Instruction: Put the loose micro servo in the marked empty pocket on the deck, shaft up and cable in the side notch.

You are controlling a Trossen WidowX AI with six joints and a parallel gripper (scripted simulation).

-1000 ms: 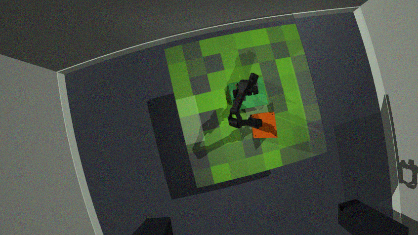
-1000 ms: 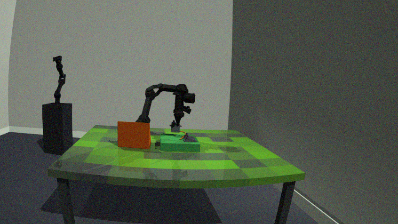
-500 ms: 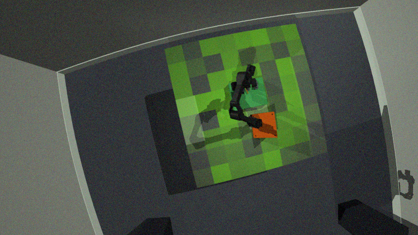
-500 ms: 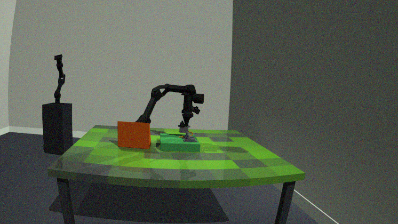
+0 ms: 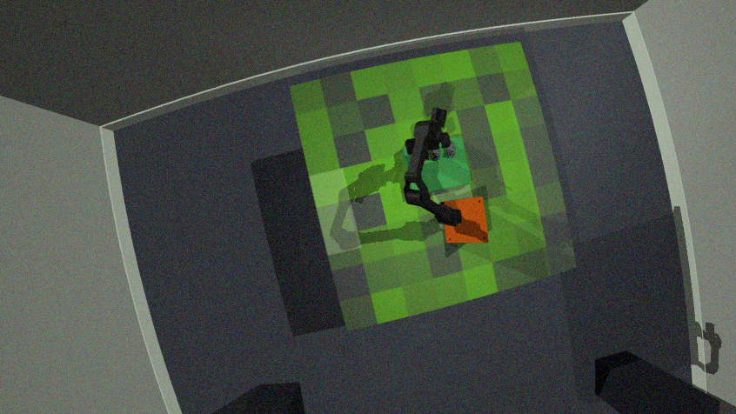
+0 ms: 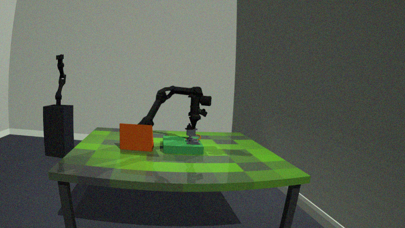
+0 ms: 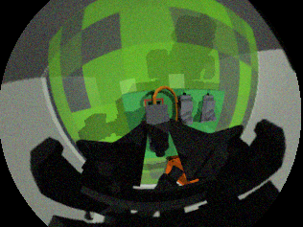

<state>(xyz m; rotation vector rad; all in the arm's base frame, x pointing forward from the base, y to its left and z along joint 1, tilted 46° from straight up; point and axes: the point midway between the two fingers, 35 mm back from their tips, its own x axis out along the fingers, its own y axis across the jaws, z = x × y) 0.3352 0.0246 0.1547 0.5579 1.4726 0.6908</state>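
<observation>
Right now the green deck is 120 mm behind my gripper tip, 80 mm to the right of it and 90 mm below it.
</observation>
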